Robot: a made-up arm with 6 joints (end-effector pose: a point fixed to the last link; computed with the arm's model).
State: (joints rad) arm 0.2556 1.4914 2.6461 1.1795 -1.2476 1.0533
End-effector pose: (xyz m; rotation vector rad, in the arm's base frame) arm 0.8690 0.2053 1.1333 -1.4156 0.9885 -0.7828
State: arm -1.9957 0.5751 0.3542 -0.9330 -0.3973 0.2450
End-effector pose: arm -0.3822 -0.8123 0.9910 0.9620 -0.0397 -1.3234
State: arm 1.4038 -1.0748 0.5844 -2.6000 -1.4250 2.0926
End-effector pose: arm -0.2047 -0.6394 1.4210 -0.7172 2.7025 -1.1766
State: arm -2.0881 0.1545 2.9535 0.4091 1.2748 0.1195
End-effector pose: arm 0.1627 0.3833 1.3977 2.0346 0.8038 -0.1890
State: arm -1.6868 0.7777 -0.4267 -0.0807 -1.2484 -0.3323
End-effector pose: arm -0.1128 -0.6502 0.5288 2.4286 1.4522 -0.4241
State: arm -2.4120 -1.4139 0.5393 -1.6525 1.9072 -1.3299
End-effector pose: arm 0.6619 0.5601 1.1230 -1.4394 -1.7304 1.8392
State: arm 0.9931 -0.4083 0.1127 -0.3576 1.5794 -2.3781
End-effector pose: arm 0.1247 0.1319 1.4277 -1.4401 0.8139 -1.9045
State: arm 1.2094 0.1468 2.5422 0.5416 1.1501 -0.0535
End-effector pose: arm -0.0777 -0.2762 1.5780 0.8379 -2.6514 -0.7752
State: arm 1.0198 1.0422 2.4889 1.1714 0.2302 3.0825
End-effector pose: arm 0.3281 0.5289 1.4589 1.5225 -0.3920 2.5845
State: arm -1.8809 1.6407 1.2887 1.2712 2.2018 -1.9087
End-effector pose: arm -0.4054 -1.1174 0.3909 0.1815 -0.1657 0.5714
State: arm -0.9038 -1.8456 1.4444 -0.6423 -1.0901 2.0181
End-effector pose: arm -0.7797 0.9761 0.3097 1.8134 0.7966 2.0678
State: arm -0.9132 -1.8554 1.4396 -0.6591 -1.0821 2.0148
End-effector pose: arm -0.7686 0.9824 0.3007 1.8142 0.8109 2.0429
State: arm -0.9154 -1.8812 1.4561 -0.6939 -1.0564 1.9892
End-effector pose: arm -0.7601 0.9796 0.2605 1.7889 0.8988 1.9934
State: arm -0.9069 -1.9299 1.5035 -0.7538 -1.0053 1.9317
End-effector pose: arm -0.7530 0.9601 0.1760 1.7249 1.0805 1.8944
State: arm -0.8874 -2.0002 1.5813 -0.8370 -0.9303 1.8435
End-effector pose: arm -0.7406 0.9166 0.0517 1.6222 1.3214 1.7204
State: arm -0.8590 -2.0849 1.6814 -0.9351 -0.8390 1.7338
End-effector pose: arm -0.7141 0.8456 -0.0943 1.4942 1.5527 1.4664
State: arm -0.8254 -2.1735 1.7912 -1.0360 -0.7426 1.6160
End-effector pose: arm -0.6694 0.7529 -0.2367 1.3642 1.7117 1.1657
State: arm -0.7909 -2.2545 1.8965 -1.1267 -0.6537 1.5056
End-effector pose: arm -0.6117 0.6541 -0.3533 1.2542 1.7781 0.8781
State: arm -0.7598 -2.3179 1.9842 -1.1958 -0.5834 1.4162
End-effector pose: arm -0.5548 0.5681 -0.4333 1.1749 1.7781 0.6558
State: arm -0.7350 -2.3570 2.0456 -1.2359 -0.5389 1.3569
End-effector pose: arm -0.5144 0.5085 -0.4777 1.1241 1.7567 0.5234
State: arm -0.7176 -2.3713 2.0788 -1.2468 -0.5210 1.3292
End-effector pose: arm -0.4981 0.4787 -0.4945 1.0936 1.7456 0.4763
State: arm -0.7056 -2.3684 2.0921 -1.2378 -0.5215 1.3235
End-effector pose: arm -0.5009 0.4697 -0.4951 1.0747 1.7505 0.4850
